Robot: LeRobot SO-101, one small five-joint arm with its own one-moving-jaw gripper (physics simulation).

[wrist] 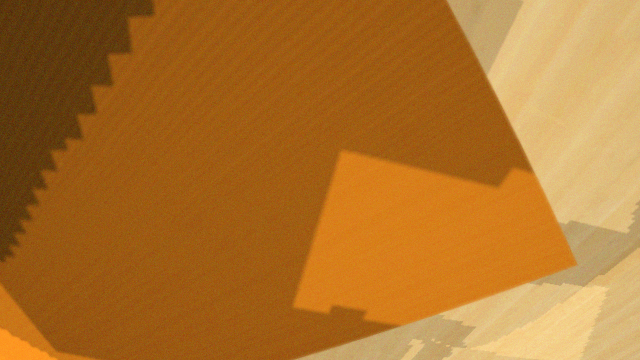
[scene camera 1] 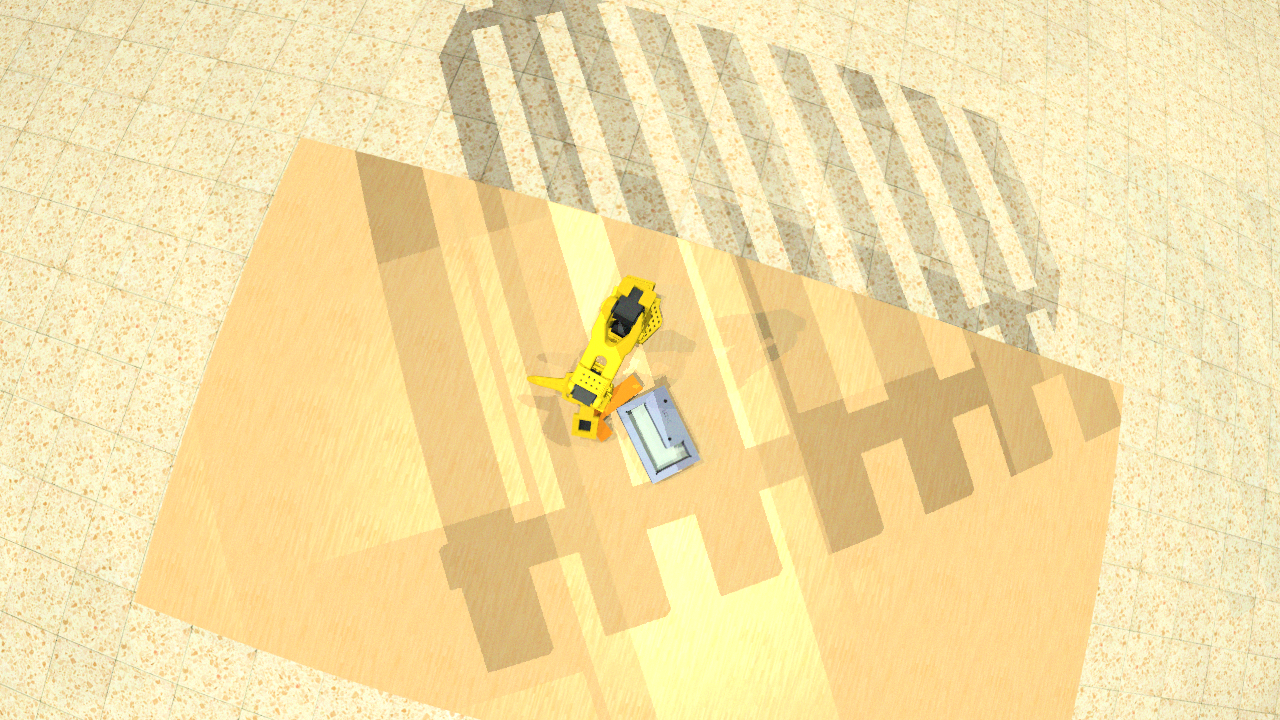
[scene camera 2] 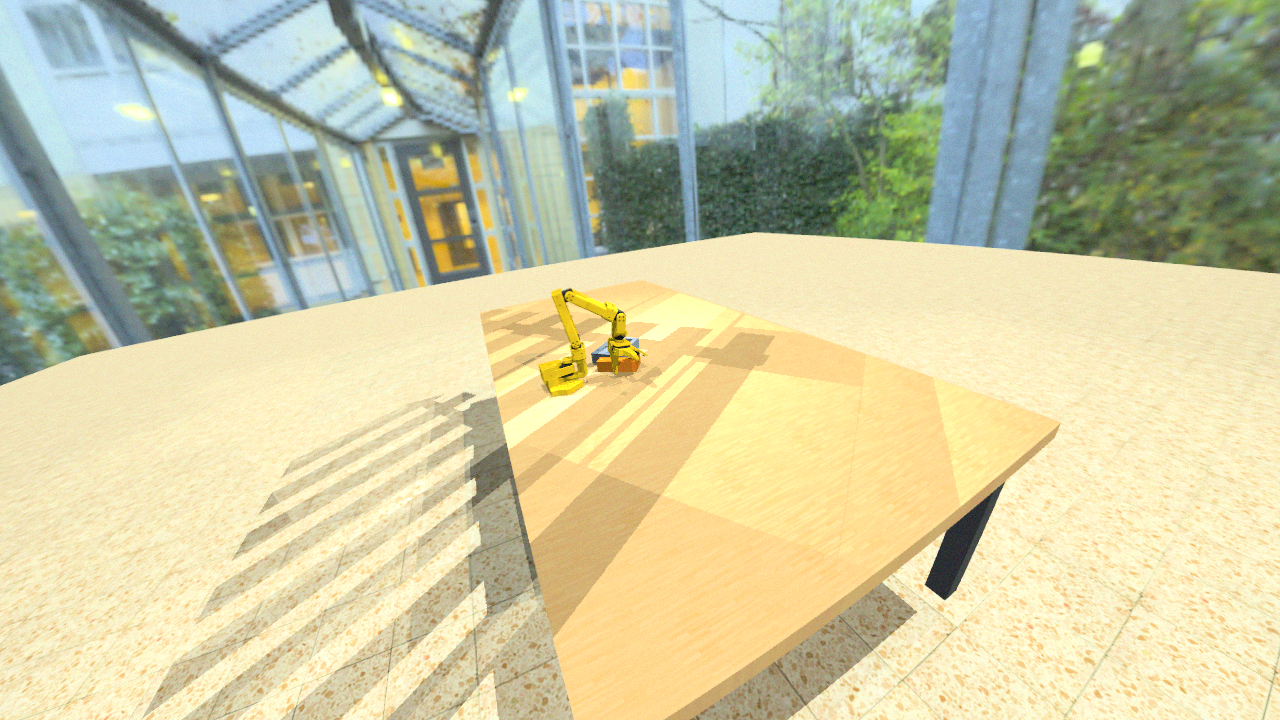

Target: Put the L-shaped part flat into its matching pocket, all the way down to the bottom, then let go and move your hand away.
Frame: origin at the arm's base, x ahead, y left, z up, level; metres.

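Where they show: hand, tool point: (wrist: pixel 253 297) (scene camera 2: pixel 616 373); arm's base, link origin: (scene camera 1: pixel 628 326) (scene camera 2: pixel 571 384).
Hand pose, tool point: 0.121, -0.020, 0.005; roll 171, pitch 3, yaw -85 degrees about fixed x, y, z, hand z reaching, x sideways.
Note:
Each offset is from my tool point to the centre of the thing, as dx, dy, dz. Level surfaces: height alone.
The orange L-shaped part @[+0.026, +0.040, +0.010] (scene camera 1: pixel 623 394) (scene camera 2: pixel 617 365) (wrist: pixel 425 225) is on the table beside the grey-blue pocket block, partly hidden under my arm in scene camera 1. It fills most of the wrist view, very close, with shadows across it. The pocket block @[+0.050, +0.119, +0.014] (scene camera 1: pixel 667 417) (scene camera 2: pixel 602 353) has an L-shaped pocket with a pale floor showing. I cannot tell whether part and block touch. My gripper (scene camera 1: pixel 565 394) (scene camera 2: pixel 629 361) is wide open and low at the orange part, with its moving jaw swung away from the block in scene camera 1. Neither jaw shows in the wrist view.
The yellow arm (scene camera 1: pixel 602 353) (scene camera 2: pixel 590 305) reaches from its base to the part. The wooden table @[dz -0.005] (scene camera 1: pixel 295 358) (scene camera 2: pixel 787 465) carries everything and has striped shadows. The pocket block stands close to the gripper, on the right in scene camera 1.

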